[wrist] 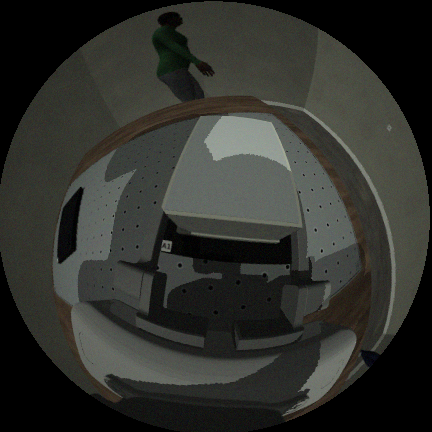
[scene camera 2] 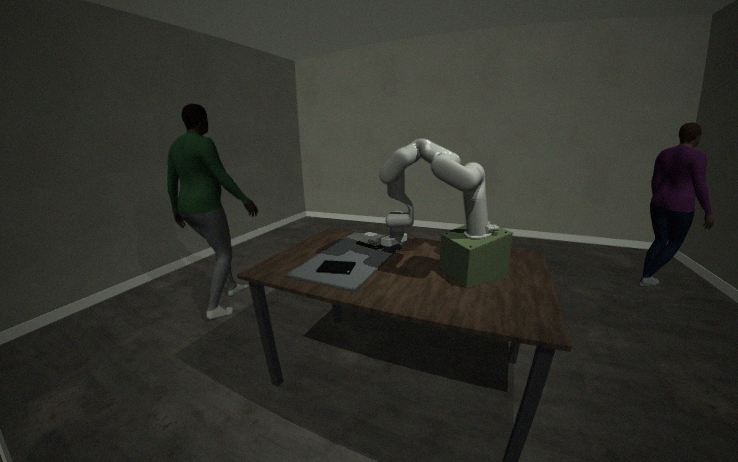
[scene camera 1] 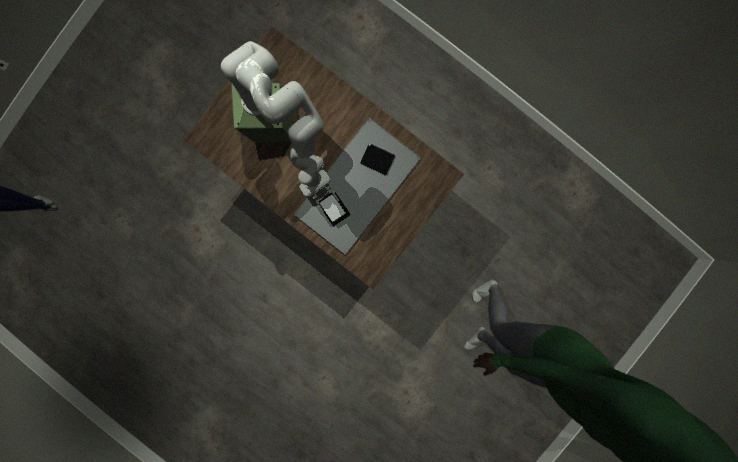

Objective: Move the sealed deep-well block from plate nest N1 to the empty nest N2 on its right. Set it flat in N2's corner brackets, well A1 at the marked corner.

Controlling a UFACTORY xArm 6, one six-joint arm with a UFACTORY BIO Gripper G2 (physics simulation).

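Grey perforated mat: (wrist: 120, 190) and (scene camera 1: 357, 190) are the same spot on it.
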